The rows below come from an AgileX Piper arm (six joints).
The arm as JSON. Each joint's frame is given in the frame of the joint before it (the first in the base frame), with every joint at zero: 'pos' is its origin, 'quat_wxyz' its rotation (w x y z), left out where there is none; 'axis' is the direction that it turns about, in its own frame. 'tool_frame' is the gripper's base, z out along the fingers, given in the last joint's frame.
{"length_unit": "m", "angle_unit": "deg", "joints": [
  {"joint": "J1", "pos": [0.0, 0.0, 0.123], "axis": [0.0, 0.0, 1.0]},
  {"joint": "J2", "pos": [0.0, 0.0, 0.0], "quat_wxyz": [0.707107, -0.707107, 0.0, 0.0], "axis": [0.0, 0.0, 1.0]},
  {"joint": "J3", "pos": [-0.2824, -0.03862, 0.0], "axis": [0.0, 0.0, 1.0]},
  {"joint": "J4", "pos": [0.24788, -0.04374, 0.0], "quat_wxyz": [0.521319, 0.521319, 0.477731, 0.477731], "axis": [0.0, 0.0, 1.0]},
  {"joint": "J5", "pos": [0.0, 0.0, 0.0], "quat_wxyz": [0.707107, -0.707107, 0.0, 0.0], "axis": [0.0, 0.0, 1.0]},
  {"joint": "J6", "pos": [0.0, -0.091, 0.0], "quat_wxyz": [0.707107, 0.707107, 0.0, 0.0], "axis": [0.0, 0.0, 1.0]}
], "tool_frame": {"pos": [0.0, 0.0, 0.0]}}
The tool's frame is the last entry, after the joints.
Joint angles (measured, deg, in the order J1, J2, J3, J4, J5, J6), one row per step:
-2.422, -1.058, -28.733, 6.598, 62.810, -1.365
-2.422, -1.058, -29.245, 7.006, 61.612, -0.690
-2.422, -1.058, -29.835, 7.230, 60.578, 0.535
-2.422, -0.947, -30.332, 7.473, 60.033, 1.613
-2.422, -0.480, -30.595, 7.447, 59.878, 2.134
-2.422, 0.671, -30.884, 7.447, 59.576, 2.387
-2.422, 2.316, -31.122, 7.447, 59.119, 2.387
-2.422, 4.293, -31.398, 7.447, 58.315, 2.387
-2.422, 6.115, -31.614, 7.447, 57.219, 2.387
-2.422, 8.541, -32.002, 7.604, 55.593, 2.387
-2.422, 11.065, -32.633, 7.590, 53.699, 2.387
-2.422, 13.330, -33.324, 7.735, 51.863, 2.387
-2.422, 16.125, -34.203, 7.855, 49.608, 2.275
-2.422, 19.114, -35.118, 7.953, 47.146, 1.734
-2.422, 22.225, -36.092, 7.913, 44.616, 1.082
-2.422, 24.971, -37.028, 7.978, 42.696, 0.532
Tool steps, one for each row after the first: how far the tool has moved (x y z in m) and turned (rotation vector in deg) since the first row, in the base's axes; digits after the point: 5 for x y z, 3 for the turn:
-0.00023, 0.00047, 0.00419, 0.944, -1.672, -0.187
-0.00082, 0.00071, 0.00850, 2.233, -3.213, -0.687
-0.00128, 0.00101, 0.01171, 3.409, -4.070, -1.053
-0.00043, 0.00092, 0.01326, 3.869, -3.984, -1.311
0.00247, 0.00077, 0.01526, 4.135, -3.406, -1.474
0.00709, 0.00052, 0.01720, 4.194, -2.456, -1.559
0.01297, 0.00019, 0.01968, 4.275, -1.558, -1.681
0.01884, -0.00018, 0.02211, 4.361, -1.046, -1.823
0.02676, -0.00050, 0.02582, 4.613, -0.630, -1.949
0.03504, -0.00110, 0.03077, 4.715, -0.627, -2.178
0.04262, -0.00147, 0.03580, 4.946, -0.884, -2.327
0.05228, -0.00204, 0.04178, 5.071, -1.224, -2.494
0.06308, -0.00274, 0.04765, 4.797, -1.641, -2.513
0.07469, -0.00366, 0.05328, 4.284, -2.066, -2.549
0.08498, -0.00433, 0.05777, 3.930, -2.203, -2.535

